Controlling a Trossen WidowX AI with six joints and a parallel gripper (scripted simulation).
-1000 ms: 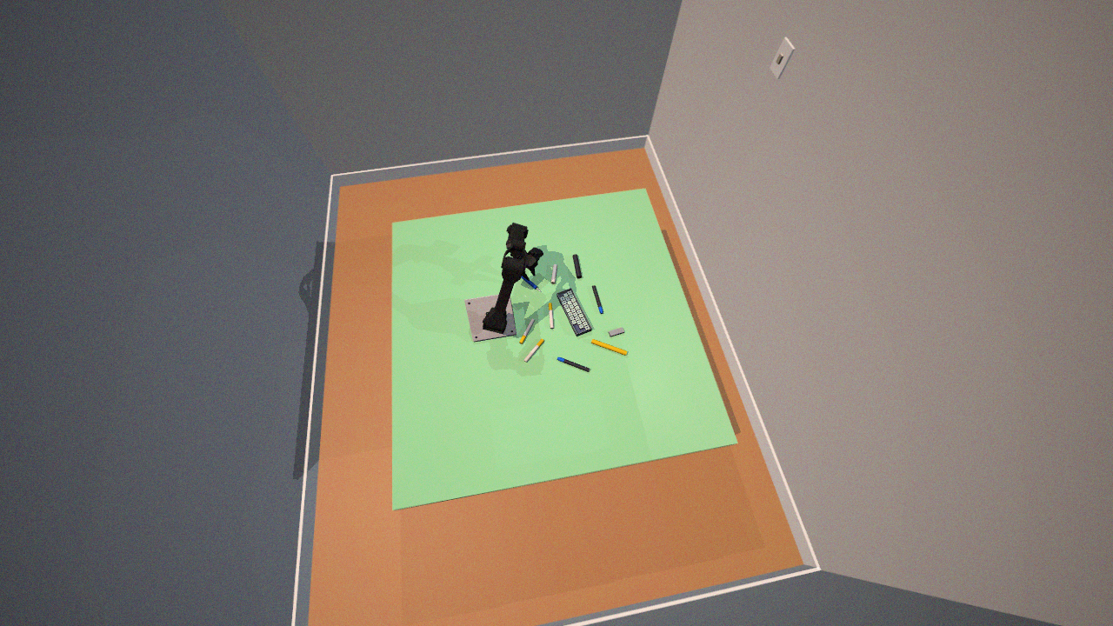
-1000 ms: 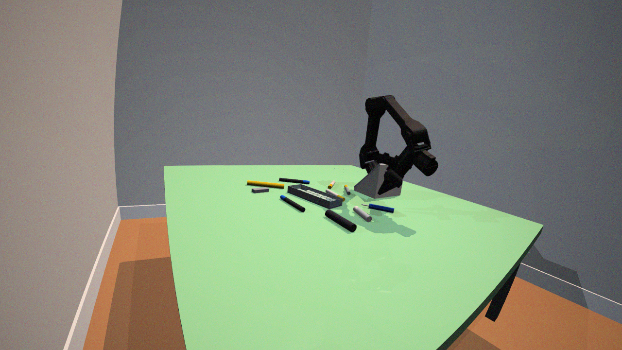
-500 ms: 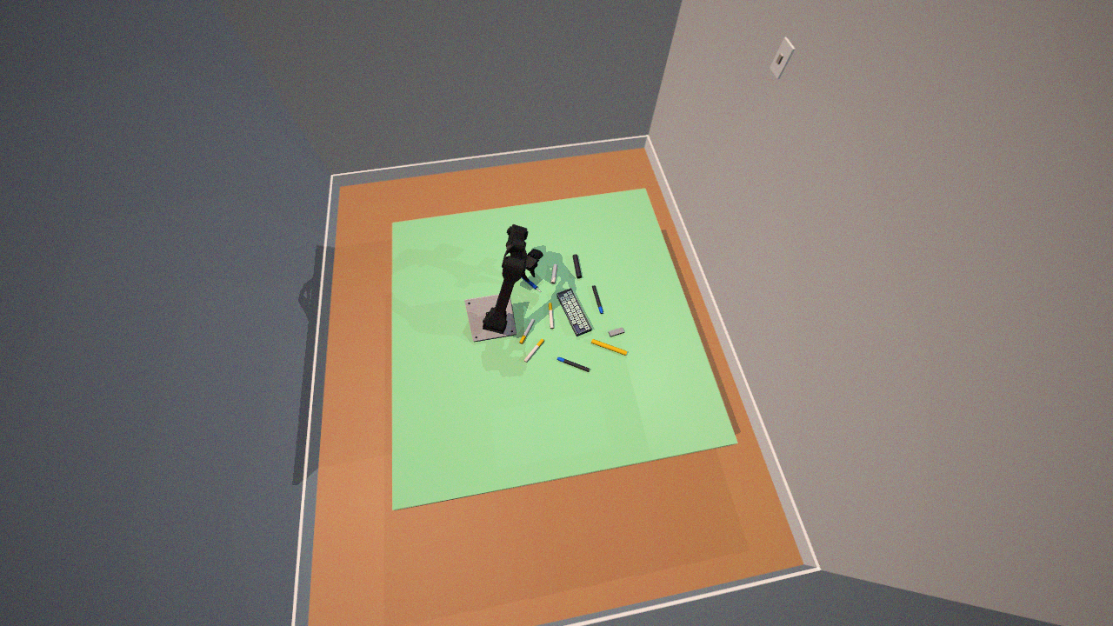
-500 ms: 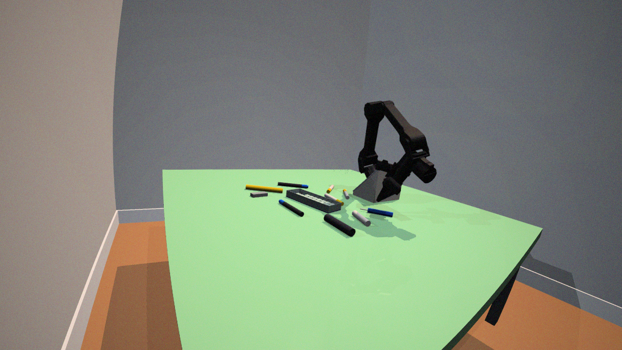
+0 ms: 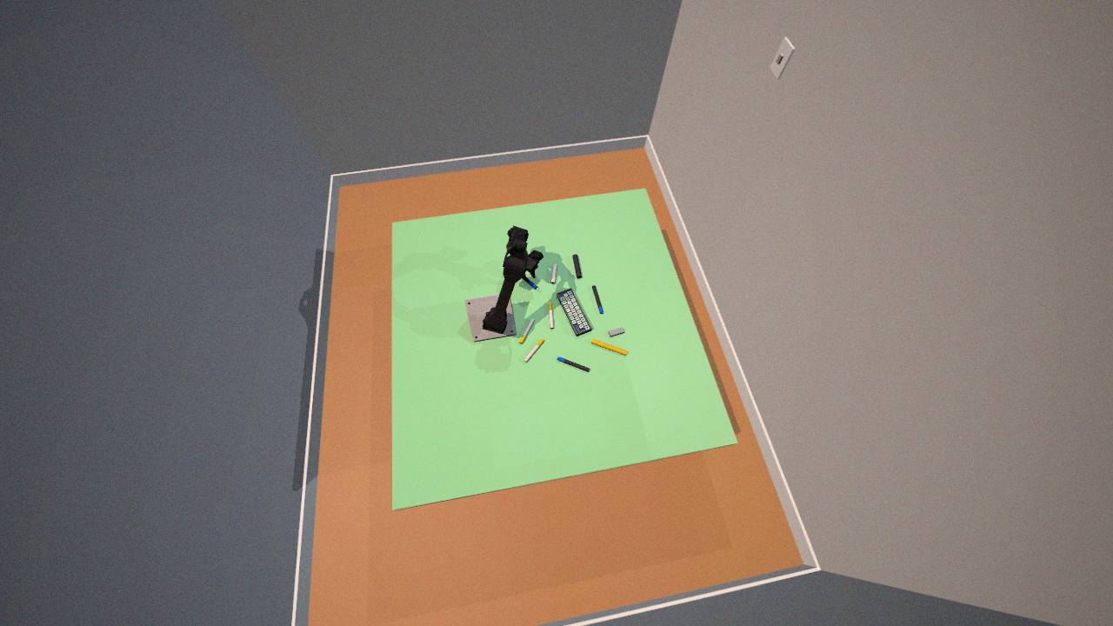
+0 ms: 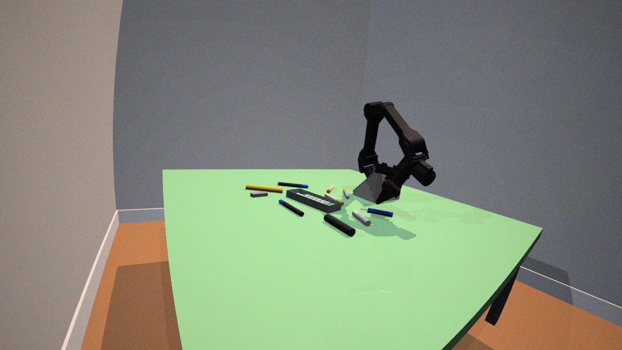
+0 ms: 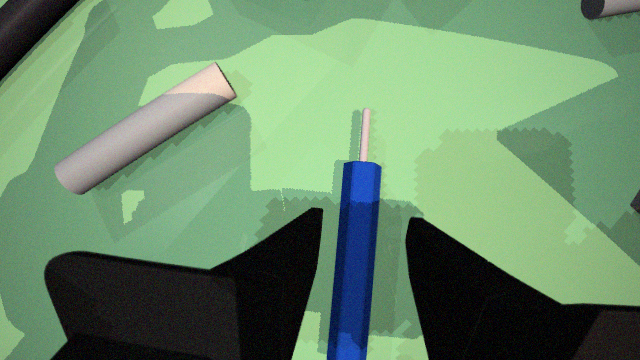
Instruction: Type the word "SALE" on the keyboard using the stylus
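Right now my gripper tip is 3 cm above the blue stylus, 1 cm to the left of it and 1 cm short of it. The rest, counted from my gripper tip: grey stylus tip (4 cm to the right, 3 cm below, 3 cm ahead); then black cylinder (22 cm ahead, 6 cm to the left, 3 cm below); then white cylinder (11 cm ahead, 3 cm to the left, 3 cm below).
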